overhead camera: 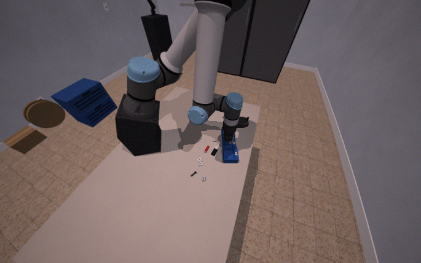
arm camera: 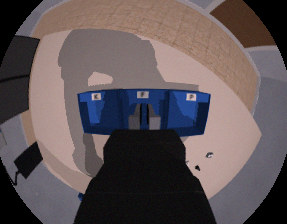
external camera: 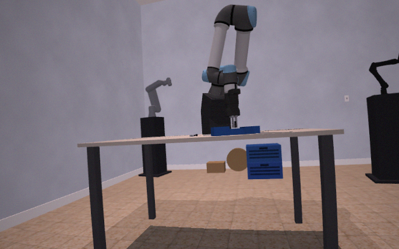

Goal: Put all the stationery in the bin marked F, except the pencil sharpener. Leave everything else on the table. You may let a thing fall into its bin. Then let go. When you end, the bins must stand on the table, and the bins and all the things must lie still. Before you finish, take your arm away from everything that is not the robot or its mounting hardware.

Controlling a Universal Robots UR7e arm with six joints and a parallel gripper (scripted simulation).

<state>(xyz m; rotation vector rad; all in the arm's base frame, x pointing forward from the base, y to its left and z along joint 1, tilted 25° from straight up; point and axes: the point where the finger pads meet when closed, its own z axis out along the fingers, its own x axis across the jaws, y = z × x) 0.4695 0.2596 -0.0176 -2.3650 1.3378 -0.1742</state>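
The blue bin lies 30 mm below my hand and 10 mm behind it. Also, from my hand: tiny white piece: 100 mm behind, 50 mm below, 30 mm to the right; then black block: 90 mm to the right, 60 mm behind, 50 mm below; then red item: 110 mm to the right, 110 mm behind, 50 mm below.
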